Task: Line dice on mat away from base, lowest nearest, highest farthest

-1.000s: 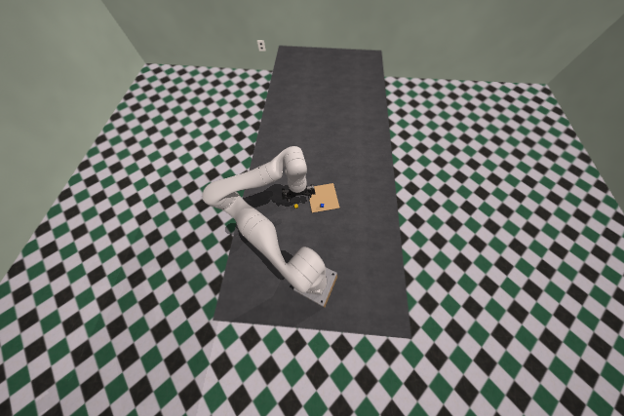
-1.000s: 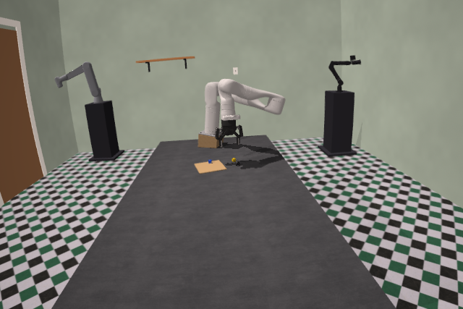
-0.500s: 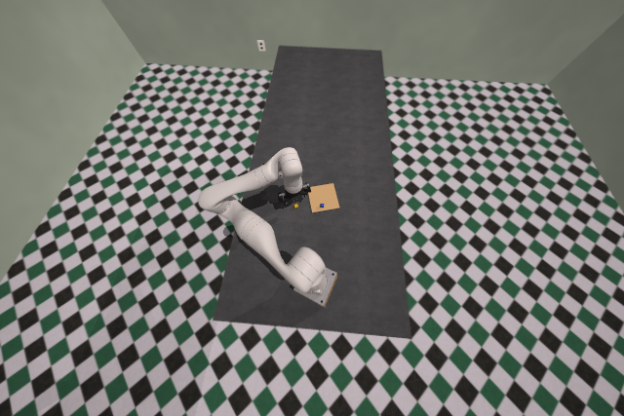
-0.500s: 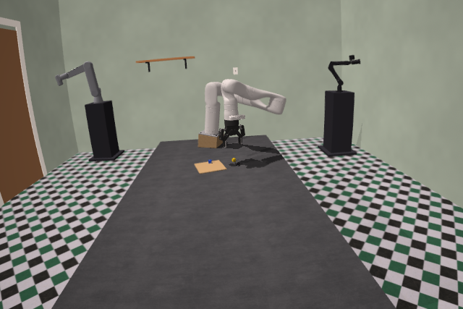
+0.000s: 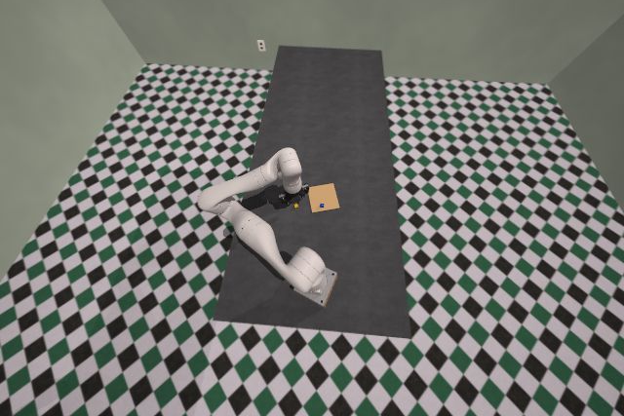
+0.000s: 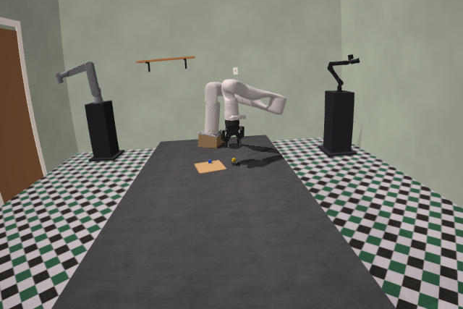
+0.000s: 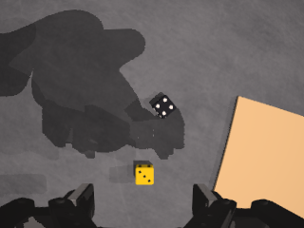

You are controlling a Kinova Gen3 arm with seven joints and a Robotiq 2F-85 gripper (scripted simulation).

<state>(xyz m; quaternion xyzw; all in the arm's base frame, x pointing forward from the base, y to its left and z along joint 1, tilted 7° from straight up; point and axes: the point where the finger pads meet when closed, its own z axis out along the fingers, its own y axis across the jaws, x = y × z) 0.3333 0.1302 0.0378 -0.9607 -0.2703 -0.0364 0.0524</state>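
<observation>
My gripper is now 90 mm above the yellow die. Round my hand: black die: 90 mm below, 60 mm ahead, 20 mm to the left; then blue die: 130 mm to the right, 80 mm below, 20 mm ahead; then tan mat: 130 mm to the right, 90 mm below, 70 mm ahead.
</observation>
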